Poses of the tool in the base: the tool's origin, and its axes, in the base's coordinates. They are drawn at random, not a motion.
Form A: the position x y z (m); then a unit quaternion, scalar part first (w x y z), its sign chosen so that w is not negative.
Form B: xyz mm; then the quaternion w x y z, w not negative. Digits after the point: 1 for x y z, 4 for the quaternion.
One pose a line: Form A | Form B
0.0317 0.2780 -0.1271 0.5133 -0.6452 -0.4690 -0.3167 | 31.7 278.0 -127.1 0.5133 -0.6452 -0.4690 -0.3167
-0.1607 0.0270 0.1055 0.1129 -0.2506 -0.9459 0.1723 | -160.7 27.0 105.5 0.1129 -0.2506 -0.9459 0.1723
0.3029 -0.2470 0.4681 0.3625 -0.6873 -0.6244 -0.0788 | 302.9 -247.0 468.1 0.3625 -0.6873 -0.6244 -0.0788
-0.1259 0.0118 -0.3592 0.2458 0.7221 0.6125 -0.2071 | -125.9 11.8 -359.2 0.2458 0.7221 0.6125 -0.2071
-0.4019 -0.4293 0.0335 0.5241 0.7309 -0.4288 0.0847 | -401.9 -429.3 33.5 0.5241 0.7309 -0.4288 0.0847
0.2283 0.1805 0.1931 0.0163 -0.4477 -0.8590 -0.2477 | 228.3 180.5 193.1 0.0163 -0.4477 -0.8590 -0.2477
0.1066 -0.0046 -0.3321 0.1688 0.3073 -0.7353 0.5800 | 106.6 -4.6 -332.1 0.1688 0.3073 -0.7353 0.5800
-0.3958 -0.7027 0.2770 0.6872 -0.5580 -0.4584 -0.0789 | -395.8 -702.7 277.0 0.6872 -0.5580 -0.4584 -0.0789
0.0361 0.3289 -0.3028 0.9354 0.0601 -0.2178 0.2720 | 36.1 328.9 -302.8 0.9354 0.0601 -0.2178 0.2720
